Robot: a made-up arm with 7 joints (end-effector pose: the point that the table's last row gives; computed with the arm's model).
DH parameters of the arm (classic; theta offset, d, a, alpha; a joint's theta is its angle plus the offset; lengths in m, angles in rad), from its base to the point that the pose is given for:
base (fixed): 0 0.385 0.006 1.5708
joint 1: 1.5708 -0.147 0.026 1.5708
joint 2: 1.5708 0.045 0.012 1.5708
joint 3: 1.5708 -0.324 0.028 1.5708
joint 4: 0 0.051 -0.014 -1.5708
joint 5: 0 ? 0.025 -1.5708
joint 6: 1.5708 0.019 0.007 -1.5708
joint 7: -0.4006 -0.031 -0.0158 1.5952
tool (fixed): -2.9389 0.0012 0 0
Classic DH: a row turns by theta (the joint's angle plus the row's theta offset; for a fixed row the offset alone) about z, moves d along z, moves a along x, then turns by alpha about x.
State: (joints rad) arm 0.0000 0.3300 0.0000 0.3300 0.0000 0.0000 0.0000
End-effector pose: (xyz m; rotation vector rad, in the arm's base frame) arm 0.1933 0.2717 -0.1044 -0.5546 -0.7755 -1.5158
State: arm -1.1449 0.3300 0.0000 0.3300 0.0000 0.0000 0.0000
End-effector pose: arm -0.3623 0.2717 0.0123 -1.2456 0.1212 -0.9421
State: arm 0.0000 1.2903 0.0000 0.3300 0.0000 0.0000 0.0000
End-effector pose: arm 0.1933 0.6407 0.2177 0.1680 0.0122 -1.6749
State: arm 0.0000 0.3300 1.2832 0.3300 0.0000 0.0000 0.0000
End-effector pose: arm 0.1269 0.4259 -0.0515 0.2689 -1.1305 -0.4748
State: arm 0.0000 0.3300 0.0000 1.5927 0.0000 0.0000 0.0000
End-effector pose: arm 0.3080 0.1903 0.1331 0.3067 -1.6183 -2.2146
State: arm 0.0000 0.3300 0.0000 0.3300 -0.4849 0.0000 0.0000
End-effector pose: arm 0.1933 0.2454 -0.1133 -0.7402 -0.4306 -1.8892
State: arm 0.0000 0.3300 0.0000 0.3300 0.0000 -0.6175 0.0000
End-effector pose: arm 0.1781 0.2677 -0.0928 -0.1835 -1.1906 -1.8943
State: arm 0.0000 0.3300 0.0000 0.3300 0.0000 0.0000 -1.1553
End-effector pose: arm 0.1977 0.2657 -0.1200 0.4715 -0.0399 -1.3979
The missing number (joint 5, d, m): -0.238
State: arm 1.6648 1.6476 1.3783 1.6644 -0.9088 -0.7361 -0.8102
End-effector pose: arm -0.2663 0.4145 0.5361 2.4048 1.4645 1.0037
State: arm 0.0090 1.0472 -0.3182 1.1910 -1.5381 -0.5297 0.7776
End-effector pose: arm 0.2451 0.3969 0.0628 1.3246 -1.5191 2.1335
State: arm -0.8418 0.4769 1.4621 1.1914 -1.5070 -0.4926 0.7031
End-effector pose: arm -0.0501 0.5134 0.1099 -1.0511 0.5142 -1.7068
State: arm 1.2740 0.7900 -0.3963 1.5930 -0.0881 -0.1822 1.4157
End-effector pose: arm 0.3369 0.2484 0.5715 0.0442 -0.0772 2.5388
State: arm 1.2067 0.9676 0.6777 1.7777 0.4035 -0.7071 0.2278
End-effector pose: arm 0.1136 0.4304 0.5967 -2.1215 0.3833 0.8534
